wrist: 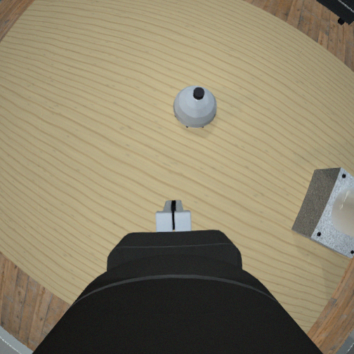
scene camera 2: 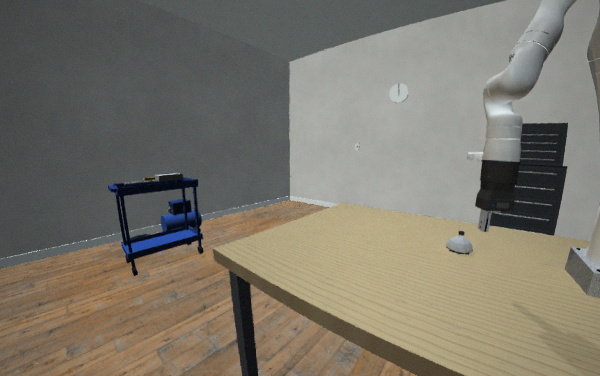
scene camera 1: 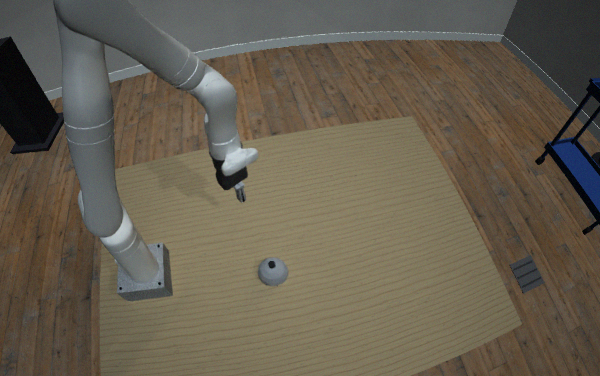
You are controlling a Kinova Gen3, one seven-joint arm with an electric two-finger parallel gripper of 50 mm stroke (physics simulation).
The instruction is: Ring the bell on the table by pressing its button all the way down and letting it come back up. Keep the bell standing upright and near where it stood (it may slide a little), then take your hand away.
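Places are measured from the arm's base along level axes (x left, y ahead, z down), in centimetres.
Where they show: gripper, fingertip midpoint: (scene camera 2: pixel 482 230) (scene camera 1: pixel 241 199); arm's base at its link origin: (scene camera 1: pixel 144 269).
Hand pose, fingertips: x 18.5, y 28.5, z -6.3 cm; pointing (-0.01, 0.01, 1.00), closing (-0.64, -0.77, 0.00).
Each offset is from my fingertips to the top centre of the thing. Level surfaces: height alone.
A grey dome-shaped bell @(dx -16.2, dy +7.6, dz +6.6 cm) (scene camera 1: pixel 273 274) (scene camera 2: pixel 459 245) (wrist: pixel 194 111) stands upright on the wooden table @(dz +13.2 cm) (scene camera 1: pixel 375 240) (scene camera 2: pixel 350 260) (wrist: pixel 90 125). Its small black button @(dx -16.2, dy +7.6, dz +6.6 cm) (scene camera 1: pixel 271 264) (scene camera 2: pixel 461 233) (wrist: pixel 198 93) sticks up at the top of the dome. My gripper (scene camera 1: pixel 241 199) (scene camera 2: pixel 484 229) (wrist: pixel 173 210) is shut and empty, with its fingertips pointing down. It hangs above the table, apart from the bell and to its side. In the scene camera 1 view it is up and left of the bell; in the wrist view the bell lies ahead of the fingertips.
The arm's grey base block (scene camera 1: pixel 170 280) (scene camera 2: pixel 582 272) (wrist: pixel 320 200) stands on the table, left of the bell in the scene camera 1 view. A blue cart (scene camera 1: pixel 575 167) (scene camera 2: pixel 155 243) stands on the floor away from the table. A dark drawer cabinet (scene camera 2: pixel 542 175) stands behind the arm.
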